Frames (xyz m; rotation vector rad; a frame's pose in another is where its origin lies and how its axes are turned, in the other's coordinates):
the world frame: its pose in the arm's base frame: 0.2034 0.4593 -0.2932 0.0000 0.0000 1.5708
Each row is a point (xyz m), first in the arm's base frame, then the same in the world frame.
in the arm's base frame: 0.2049 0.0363 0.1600
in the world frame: -0.4230 -0.0015 0.4532
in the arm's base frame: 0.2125 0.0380 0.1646
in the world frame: -0.4213 -0.0091 0.4578
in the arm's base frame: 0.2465 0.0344 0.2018
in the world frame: -0.4249 -0.0431 0.4950
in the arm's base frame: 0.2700 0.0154 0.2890
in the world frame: -0.4439 -0.0666 0.5822
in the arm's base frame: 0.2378 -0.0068 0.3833
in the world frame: -0.4661 -0.0344 0.6765
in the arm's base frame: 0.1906 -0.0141 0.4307
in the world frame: -0.4734 0.0128 0.7239
